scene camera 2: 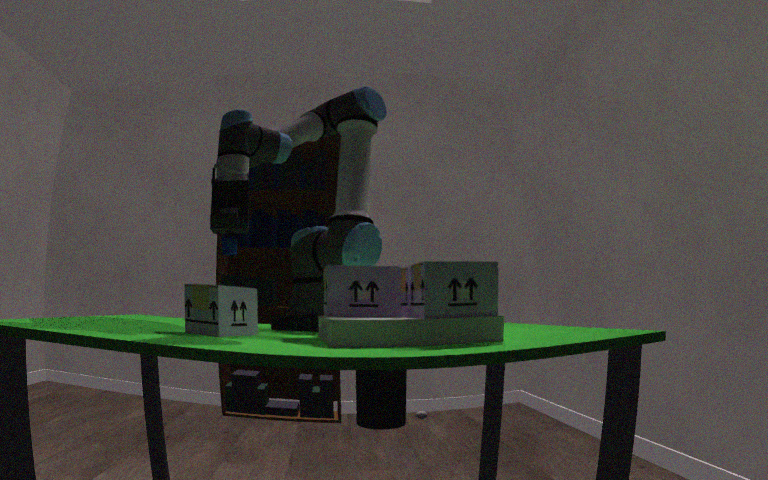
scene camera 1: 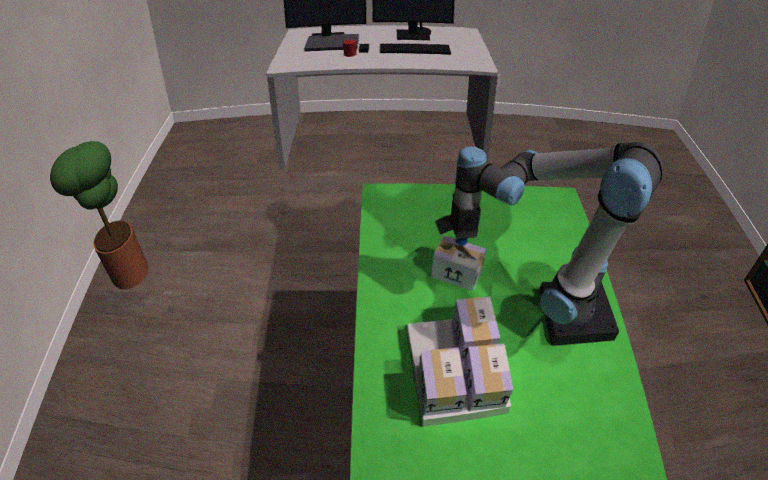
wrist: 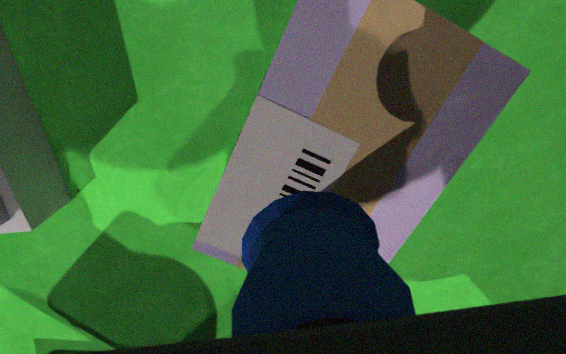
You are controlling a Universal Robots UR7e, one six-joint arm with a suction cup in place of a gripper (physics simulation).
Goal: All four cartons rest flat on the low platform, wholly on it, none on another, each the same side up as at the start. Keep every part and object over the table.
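Where they show: end effector, tool point: (scene camera 2: 229,254) (scene camera 1: 461,240) (wrist: 310,253); arm's base, origin of the base link: (scene camera 2: 315,314).
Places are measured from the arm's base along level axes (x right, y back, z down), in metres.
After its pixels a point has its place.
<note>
One carton (scene camera 1: 457,274) {x 0.176, y -0.351, z -0.009 m} (scene camera 2: 237,311) {x 0.186, y -0.367, z -0.007 m} (wrist: 350,85) {x 0.229, y -0.375, z -0.057 m} stands upright on the green table, turned at an angle, beyond the platform's far end. My gripper (scene camera 1: 462,241) (scene camera 2: 229,251) (wrist: 310,215), a blue suction cup, hangs above its top with a visible gap in scene camera 2, and is open. The low platform (scene camera 1: 430,336) {x -0.045, y -0.467, z -0.004 m} (scene camera 2: 410,331) {x -0.129, y -0.523, z 0.018 m} (wrist: 30,160) {x 0.011, y -0.331, z 0.021 m} carries three upright cartons: a far right carton (scene camera 1: 477,321) {x -0.081, y -0.350, z -0.105 m} (scene camera 2: 362,291) {x -0.067, y -0.396, z -0.055 m}, a near left carton (scene camera 1: 443,373) {x -0.232, y -0.466, z -0.105 m} (scene camera 2: 461,288) {x -0.226, y -0.515, z -0.057 m} and a near right carton (scene camera 1: 489,370) {x -0.240, y -0.348, z -0.106 m}. Its far left quarter is bare.
The robot's base (scene camera 1: 582,325) {x -0.077, y 0.010, z -0.006 m} stands on the green table (scene camera 1: 419,452) {x -0.390, y -0.536, z 0.044 m} (scene camera 2: 572,336) {x -0.430, y -0.596, z 0.044 m} to the right of the platform in scene camera 1. A desk (scene camera 1: 385,65) with monitors stands beyond the table. A potted plant (scene camera 1: 121,254) stands on the floor at the left.
</note>
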